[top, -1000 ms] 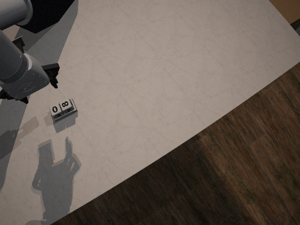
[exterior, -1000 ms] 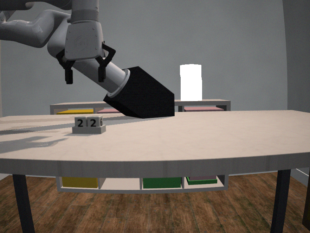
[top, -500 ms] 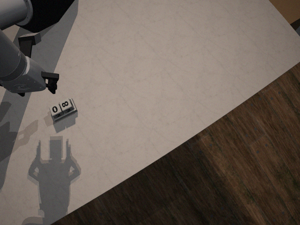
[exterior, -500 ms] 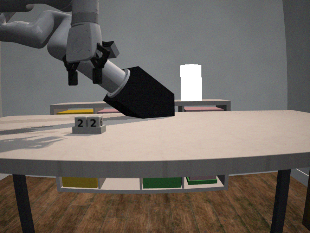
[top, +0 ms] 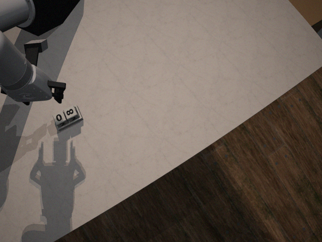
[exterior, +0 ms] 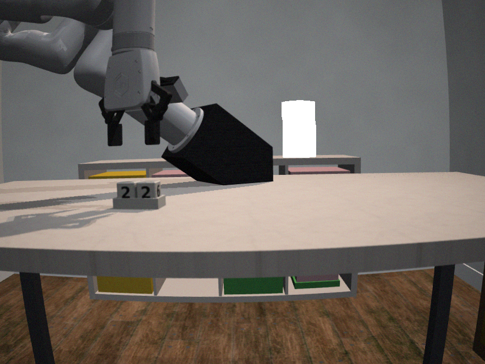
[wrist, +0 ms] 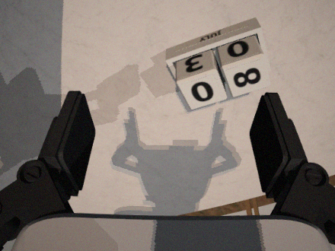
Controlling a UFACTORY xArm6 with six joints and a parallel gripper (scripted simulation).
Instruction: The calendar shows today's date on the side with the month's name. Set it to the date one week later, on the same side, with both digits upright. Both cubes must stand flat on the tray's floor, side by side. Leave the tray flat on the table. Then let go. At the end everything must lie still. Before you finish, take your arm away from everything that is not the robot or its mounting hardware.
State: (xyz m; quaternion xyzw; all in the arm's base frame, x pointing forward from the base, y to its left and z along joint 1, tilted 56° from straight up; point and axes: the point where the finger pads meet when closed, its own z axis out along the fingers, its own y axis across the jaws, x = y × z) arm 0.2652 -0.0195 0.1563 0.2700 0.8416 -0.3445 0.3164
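The white cube is 80 mm below my hand, 50 mm ahead of it and 20 mm to the left of it. Round my hand: grey tray (100 mm below, 50 mm ahead, 10 mm to the left).
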